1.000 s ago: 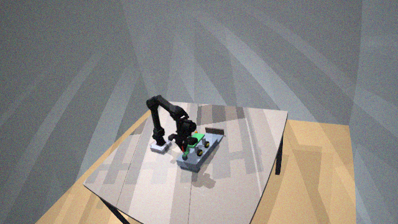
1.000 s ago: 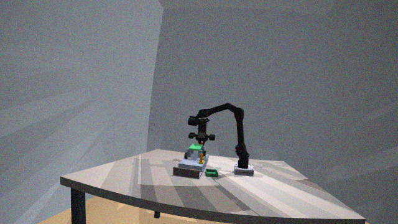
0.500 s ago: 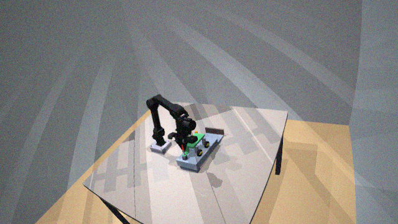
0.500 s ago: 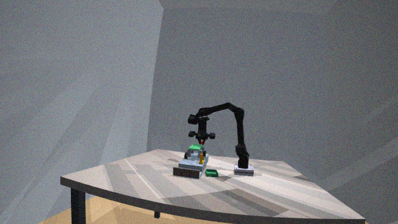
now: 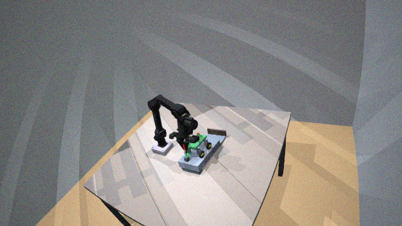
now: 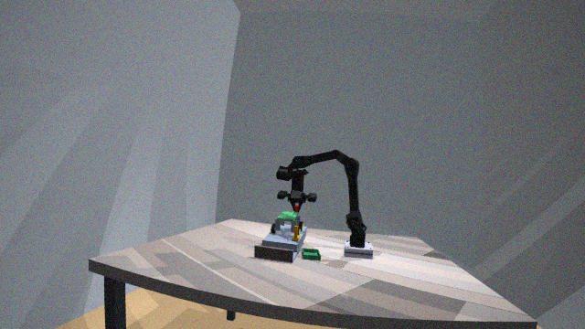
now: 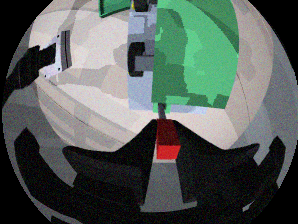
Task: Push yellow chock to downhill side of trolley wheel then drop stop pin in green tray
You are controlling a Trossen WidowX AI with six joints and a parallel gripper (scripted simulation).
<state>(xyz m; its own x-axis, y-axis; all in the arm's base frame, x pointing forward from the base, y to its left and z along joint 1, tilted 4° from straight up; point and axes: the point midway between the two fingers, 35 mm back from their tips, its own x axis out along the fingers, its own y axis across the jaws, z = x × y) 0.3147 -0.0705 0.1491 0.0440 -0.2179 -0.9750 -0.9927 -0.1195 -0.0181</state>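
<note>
Now: the yellow chock 18 cm to the left of my gripper tip, 8 cm below it and 6 cm behind it. From my gripper tip the other things lie so: trolley 10 cm to the left, 5 cm below, 1 cm ahead; then red-headed stop pin right at my gripper tip; then dark end wall 36 cm to the left, 13 cm below, 2 cm behind.
</note>
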